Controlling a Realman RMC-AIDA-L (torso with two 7-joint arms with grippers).
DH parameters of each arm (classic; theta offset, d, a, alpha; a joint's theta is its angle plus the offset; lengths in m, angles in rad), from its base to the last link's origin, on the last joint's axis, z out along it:
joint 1: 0 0.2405 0 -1.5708
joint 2: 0 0 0 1.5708
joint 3: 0 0.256 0 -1.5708
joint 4: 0 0 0 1.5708
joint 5: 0 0.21 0 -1.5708
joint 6: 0 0 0 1.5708
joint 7: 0 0.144 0 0
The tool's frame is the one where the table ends.
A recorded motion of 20 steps. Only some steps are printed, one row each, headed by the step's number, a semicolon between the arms.
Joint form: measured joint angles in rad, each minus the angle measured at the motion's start. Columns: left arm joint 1, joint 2, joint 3, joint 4, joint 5, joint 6, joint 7; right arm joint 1, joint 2, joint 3, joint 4, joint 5, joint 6, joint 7.
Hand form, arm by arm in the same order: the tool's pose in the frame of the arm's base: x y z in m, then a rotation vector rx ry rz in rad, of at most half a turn. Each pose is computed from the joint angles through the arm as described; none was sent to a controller.
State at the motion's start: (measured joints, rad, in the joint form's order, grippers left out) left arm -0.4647 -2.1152 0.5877 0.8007 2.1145 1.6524 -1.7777; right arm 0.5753 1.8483 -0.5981 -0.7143 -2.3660 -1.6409 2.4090
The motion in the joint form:
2: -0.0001 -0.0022 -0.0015 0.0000 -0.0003 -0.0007 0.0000; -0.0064 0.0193 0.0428 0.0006 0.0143 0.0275 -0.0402
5: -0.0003 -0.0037 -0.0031 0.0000 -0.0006 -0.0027 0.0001; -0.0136 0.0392 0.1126 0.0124 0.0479 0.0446 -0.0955
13: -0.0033 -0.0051 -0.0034 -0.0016 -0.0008 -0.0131 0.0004; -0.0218 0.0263 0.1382 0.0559 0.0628 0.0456 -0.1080
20: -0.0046 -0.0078 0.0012 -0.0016 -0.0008 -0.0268 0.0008; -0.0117 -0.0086 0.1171 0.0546 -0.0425 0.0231 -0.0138
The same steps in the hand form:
2: -0.2768 0.3094 0.0145 -2.6147 -1.1635 -0.7240; 0.3195 0.3430 0.0959 -2.2054 1.8324 0.3619
5: -0.2767 0.3096 0.0141 -2.6117 -1.1642 -0.7262; 0.3198 0.3438 0.0944 -2.1882 1.7917 0.4932
13: -0.2765 0.3114 0.0135 -2.6046 -1.1628 -0.7243; 0.3254 0.3400 0.0950 -2.1644 1.8214 0.5426
20: -0.2764 0.3129 0.0120 -2.5987 -1.1611 -0.7171; 0.3354 0.3348 0.1038 -2.1107 1.9335 0.3713

